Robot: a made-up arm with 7 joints. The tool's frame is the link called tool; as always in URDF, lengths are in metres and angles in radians. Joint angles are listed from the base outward. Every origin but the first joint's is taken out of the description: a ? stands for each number. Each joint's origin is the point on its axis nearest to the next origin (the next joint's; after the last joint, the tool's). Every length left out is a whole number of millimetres.
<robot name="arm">
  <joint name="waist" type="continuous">
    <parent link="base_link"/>
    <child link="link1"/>
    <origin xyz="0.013 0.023 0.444" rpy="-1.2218 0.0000 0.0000"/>
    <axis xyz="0 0 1"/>
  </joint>
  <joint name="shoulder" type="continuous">
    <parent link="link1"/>
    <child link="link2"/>
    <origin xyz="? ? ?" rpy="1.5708 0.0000 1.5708"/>
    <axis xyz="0 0 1"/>
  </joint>
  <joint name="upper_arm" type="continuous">
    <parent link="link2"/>
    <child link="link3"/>
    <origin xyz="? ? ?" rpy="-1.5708 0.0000 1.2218"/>
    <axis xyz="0 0 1"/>
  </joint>
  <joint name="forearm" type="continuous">
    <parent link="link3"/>
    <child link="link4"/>
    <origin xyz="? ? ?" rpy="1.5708 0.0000 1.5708"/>
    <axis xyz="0 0 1"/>
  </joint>
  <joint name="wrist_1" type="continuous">
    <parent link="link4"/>
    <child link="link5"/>
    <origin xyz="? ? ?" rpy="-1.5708 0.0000 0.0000"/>
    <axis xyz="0 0 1"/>
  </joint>
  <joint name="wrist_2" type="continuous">
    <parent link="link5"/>
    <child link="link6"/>
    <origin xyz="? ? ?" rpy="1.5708 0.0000 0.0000"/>
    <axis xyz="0 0 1"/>
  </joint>
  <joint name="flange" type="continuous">
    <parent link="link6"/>
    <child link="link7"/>
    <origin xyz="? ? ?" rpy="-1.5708 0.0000 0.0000"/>
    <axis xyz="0 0 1"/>
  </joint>
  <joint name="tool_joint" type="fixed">
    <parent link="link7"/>
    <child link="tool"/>
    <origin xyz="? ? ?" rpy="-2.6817 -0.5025 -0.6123"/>
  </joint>
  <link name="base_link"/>
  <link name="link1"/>
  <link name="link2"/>
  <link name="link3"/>
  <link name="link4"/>
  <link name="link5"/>
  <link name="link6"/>
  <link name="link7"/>
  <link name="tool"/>
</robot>
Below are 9 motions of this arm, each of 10 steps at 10 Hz.
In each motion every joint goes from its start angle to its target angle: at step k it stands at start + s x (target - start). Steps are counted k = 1, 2, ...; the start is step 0. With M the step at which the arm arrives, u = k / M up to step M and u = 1 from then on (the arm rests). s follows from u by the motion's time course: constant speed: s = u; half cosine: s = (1 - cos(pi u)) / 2; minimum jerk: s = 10 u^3 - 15 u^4 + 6 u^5.
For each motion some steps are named. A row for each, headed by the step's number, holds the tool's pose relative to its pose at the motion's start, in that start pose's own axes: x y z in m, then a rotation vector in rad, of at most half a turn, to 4 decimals.
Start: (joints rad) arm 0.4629 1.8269 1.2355 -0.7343 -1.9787 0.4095 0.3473
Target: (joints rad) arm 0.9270 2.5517 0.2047 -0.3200 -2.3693 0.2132 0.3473
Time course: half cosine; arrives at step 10
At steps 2, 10:
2: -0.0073 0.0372 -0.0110 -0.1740 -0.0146 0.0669
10: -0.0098 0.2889 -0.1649 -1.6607 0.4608 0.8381

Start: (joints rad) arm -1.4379 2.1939 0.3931 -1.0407 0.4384 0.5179 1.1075
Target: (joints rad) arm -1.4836 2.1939 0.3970 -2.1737 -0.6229 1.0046 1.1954
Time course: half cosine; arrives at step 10
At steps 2, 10:
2: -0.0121 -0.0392 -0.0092 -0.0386 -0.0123 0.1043
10: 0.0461 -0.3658 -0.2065 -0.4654 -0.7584 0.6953

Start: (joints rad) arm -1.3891 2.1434 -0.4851 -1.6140 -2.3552 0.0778 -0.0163
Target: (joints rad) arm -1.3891 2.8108 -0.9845 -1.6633 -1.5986 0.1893 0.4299
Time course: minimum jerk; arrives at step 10
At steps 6, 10:
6: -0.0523 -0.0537 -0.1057 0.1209 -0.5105 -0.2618
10: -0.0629 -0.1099 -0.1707 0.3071 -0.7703 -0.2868

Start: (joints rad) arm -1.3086 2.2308 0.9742 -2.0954 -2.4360 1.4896 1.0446
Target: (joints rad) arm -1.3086 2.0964 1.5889 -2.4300 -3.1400 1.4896 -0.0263
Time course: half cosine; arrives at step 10
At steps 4, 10:
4: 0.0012 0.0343 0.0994 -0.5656 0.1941 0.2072
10: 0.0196 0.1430 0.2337 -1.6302 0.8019 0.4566

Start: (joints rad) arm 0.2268 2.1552 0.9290 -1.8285 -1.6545 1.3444 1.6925
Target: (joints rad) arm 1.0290 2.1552 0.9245 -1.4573 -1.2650 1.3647 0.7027
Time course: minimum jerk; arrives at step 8
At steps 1, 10:
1: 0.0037 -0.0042 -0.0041 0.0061 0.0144 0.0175
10: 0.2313 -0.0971 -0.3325 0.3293 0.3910 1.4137

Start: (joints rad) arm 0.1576 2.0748 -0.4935 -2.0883 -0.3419 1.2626 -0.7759
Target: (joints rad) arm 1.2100 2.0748 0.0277 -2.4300 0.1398 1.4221 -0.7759
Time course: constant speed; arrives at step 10
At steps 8, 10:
8: -0.0132 -0.0478 -0.2183 -0.2418 -0.6158 0.3353
10: -0.0020 -0.0719 -0.2639 -0.2996 -0.7678 0.4510

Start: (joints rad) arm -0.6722 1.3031 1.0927 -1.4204 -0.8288 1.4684 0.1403
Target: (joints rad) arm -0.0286 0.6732 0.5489 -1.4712 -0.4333 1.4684 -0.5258
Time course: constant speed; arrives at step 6
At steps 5, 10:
5: 0.1700 -0.3581 0.2184 -0.5060 0.4605 1.4057
10: 0.2381 -0.3902 0.2757 -0.5472 0.5796 1.6829

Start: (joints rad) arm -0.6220 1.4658 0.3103 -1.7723 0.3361 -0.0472 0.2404
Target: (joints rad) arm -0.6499 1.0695 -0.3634 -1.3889 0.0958 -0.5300 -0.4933
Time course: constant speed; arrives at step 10
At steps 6, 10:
6: 0.0916 -0.2252 0.0831 0.0862 0.0520 0.3521
10: 0.1046 -0.3930 0.0840 0.1143 -0.0628 0.6010

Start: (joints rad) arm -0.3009 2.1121 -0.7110 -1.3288 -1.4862 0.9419 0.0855
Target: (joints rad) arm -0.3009 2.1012 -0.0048 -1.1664 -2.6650 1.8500 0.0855
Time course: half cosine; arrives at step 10
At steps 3, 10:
3: 0.0085 -0.0054 0.0559 -0.0408 0.3820 -0.0406
10: 0.0815 -0.0882 0.2527 -0.3803 1.6796 -0.2158

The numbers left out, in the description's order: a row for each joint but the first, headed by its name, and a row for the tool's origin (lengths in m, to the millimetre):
shoulder: 0.024 -0.015 0.000
upper_arm: 0.221 -0.097 0.000
forearm: 0.048 -0.040 0.000
wrist_1: 0.053 -0.422 0.000
wrist_2: 0.011 -0.002 0.000
flange: -0.002 0.023 0.000
tool: 0.024 0.009 0.000

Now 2 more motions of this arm.
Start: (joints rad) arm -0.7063 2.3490 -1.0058 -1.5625 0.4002 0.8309 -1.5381
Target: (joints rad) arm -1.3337 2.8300 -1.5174 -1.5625 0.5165 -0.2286 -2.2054
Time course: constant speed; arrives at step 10
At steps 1, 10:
1: -0.0066 -0.0285 0.0156 -0.0546 0.0452 -0.0043
10: -0.1749 -0.2950 0.0430 -0.3170 0.5041 -0.1283

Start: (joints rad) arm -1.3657 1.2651 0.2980 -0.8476 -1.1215 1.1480 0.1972
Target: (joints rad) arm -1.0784 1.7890 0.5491 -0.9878 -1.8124 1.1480 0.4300
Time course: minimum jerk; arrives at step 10
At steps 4, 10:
4: 0.0182 0.0792 0.0534 -0.2551 0.1251 -0.2312
10: 0.1019 0.2651 0.0770 -0.8646 0.3194 -0.7098

